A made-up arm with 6 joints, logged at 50 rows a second.
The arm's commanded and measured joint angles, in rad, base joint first. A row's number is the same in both.
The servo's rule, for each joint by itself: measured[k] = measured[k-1] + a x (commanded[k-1-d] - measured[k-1]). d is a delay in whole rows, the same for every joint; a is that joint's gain. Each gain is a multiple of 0.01, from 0.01 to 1. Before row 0 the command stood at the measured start. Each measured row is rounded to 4 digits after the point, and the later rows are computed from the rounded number. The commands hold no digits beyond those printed.
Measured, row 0:
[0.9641, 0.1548, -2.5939, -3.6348, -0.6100, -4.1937]
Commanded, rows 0 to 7:
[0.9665, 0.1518, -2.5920, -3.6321, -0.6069, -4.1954]
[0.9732, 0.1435, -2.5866, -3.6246, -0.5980, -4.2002]
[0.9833, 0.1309, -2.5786, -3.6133, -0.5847, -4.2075]
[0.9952, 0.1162, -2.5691, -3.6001, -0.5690, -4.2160]
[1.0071, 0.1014, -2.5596, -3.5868, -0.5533, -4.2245]
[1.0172, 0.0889, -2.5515, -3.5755, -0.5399, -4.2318]
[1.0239, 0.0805, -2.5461, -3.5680, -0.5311, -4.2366]
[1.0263, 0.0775, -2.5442, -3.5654, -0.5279, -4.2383]
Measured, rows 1 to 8:
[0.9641, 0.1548, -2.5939, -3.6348, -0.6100, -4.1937]
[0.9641, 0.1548, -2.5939, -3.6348, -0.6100, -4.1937]
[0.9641, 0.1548, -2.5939, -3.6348, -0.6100, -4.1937]
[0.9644, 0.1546, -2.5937, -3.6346, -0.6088, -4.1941]
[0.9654, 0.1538, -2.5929, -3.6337, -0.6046, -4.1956]
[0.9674, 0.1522, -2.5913, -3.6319, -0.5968, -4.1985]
[0.9705, 0.1497, -2.5889, -3.6290, -0.5860, -4.2027]
[0.9745, 0.1463, -2.5857, -3.6252, -0.5732, -4.2079]
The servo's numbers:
d 3
a 0.11 0.07 0.11 0.09 0.39 0.24

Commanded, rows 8 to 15:
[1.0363, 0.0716, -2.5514, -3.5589, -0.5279, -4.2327]
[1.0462, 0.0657, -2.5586, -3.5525, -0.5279, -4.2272]
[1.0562, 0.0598, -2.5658, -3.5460, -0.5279, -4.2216]
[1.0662, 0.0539, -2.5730, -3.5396, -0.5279, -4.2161]
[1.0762, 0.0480, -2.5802, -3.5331, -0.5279, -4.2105]
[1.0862, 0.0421, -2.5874, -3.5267, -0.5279, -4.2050]
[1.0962, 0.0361, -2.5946, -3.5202, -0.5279, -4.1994]
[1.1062, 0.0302, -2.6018, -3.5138, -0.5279, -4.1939]
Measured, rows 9 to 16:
[0.9792, 0.1423, -2.5819, -3.6207, -0.5602, -4.2136]
[0.9841, 0.1380, -2.5780, -3.6160, -0.5489, -4.2191]
[0.9887, 0.1338, -2.5743, -3.6114, -0.5407, -4.2237]
[0.9939, 0.1294, -2.5718, -3.6067, -0.5357, -4.2259]
[0.9997, 0.1249, -2.5703, -3.6018, -0.5327, -4.2262]
[1.0059, 0.1203, -2.5698, -3.5968, -0.5308, -4.2251]
[1.0125, 0.1157, -2.5702, -3.5917, -0.5297, -4.2229]
[1.0195, 0.1110, -2.5713, -3.5864, -0.5290, -4.2199]

